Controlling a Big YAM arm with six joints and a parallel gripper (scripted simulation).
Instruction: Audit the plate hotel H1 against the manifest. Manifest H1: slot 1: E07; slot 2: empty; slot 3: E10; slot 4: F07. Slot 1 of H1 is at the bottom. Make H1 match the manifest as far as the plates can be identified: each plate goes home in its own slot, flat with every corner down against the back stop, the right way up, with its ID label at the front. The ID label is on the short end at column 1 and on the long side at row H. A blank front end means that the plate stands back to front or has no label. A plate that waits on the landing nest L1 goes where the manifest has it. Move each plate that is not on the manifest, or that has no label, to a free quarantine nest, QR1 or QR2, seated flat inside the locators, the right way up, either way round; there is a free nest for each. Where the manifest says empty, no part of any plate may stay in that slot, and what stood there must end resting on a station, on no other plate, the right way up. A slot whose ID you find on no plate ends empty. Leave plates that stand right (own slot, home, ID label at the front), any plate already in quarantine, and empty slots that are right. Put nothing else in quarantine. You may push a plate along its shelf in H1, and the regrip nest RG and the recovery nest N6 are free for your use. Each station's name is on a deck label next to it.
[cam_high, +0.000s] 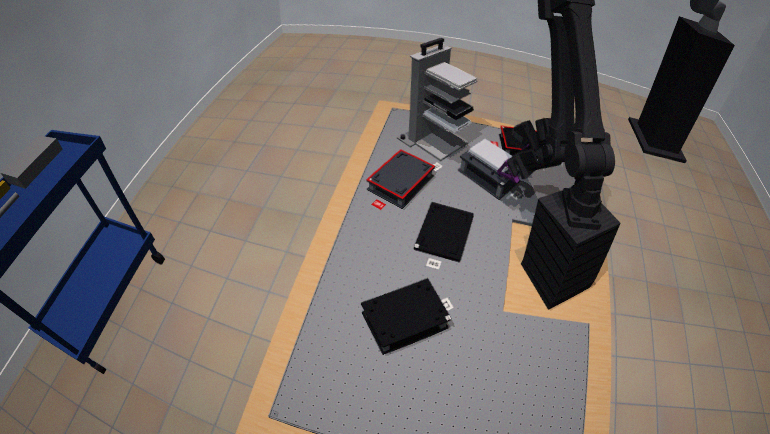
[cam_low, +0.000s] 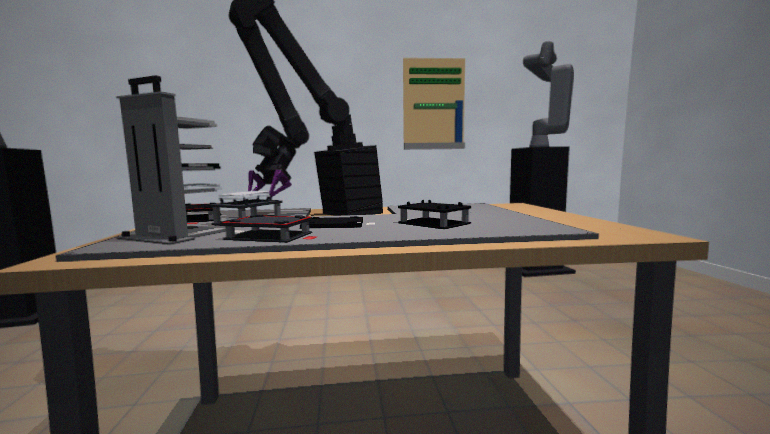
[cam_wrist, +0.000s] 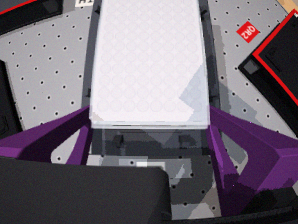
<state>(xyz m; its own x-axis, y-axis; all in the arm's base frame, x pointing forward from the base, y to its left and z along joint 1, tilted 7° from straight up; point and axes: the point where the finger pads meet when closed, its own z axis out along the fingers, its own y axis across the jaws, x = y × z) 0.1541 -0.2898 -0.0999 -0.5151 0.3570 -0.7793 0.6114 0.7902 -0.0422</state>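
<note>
Right now my hand is 40 mm short of the regrip nest, 30 mm to the left of it and 30 mm above it. The rest, counted from my hand: RG label (80 mm below, 40 mm behind, 30 mm to the left); QR2 label (200 mm to the right, 80 mm below, 20 mm ahead); H1 deck label (210 mm ahead, 80 mm below, 40 mm to the right).
</note>
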